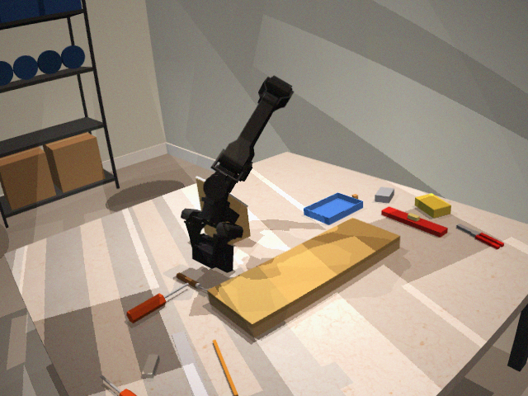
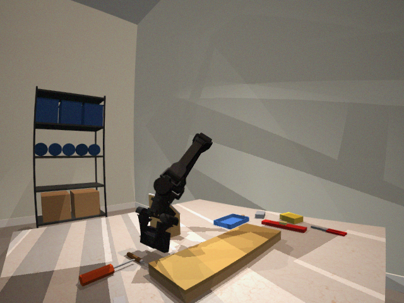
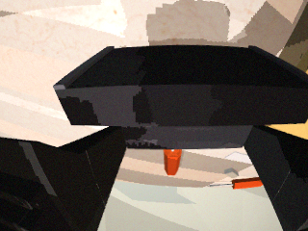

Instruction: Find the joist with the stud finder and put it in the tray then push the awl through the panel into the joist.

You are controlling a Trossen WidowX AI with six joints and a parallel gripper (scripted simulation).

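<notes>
Right now my gripper tip is 1 cm to the right of the stud finder, 1 cm short of it and 1 cm above it. Also, from my gripper tip: pencil (33 cm ahead, 12 cm to the right, 7 cm below); then ruler (32 cm ahead, 18 cm to the right, 7 cm below); then awl (7 cm below, 5 cm to the right, 2 cm ahead).
</notes>
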